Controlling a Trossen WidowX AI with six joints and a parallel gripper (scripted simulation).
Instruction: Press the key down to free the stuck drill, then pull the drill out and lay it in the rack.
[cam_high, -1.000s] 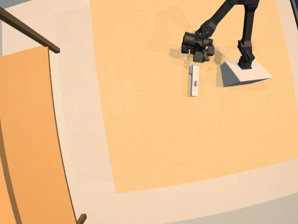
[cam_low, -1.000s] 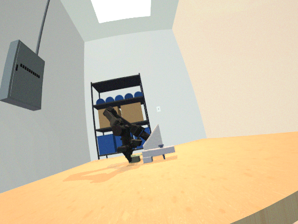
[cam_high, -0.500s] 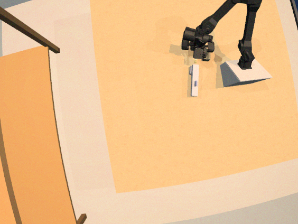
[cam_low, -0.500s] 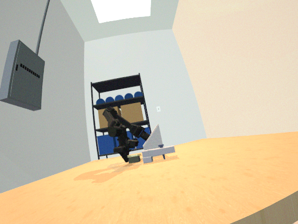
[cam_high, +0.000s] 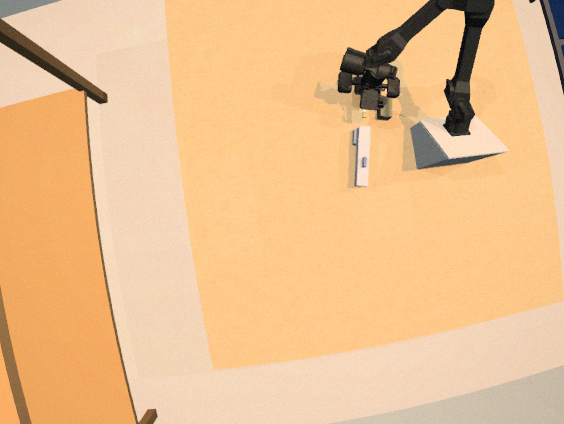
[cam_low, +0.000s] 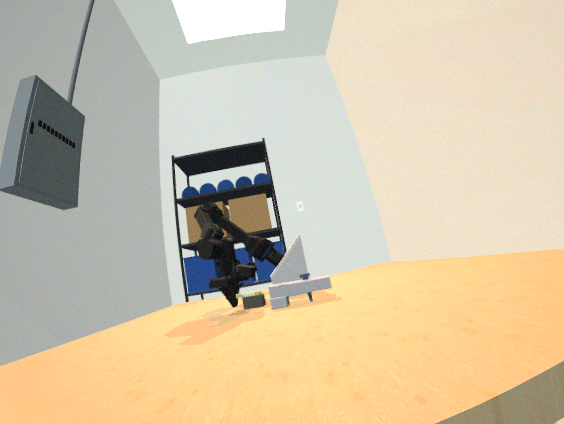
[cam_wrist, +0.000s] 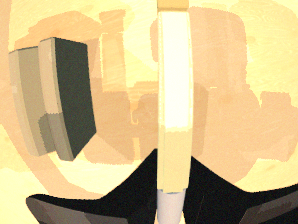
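Right now the drill shank is 40 mm to the left of my gripper tip, 30 mm above it and 10 mm ahead of it. From my gripper tip the other things lie so: grey block: 200 mm to the left, 40 mm ahead, 20 mm above; then dark box: 70 mm behind, 50 mm to the left; then blue key: 230 mm to the left, 50 mm ahead, 30 mm above.
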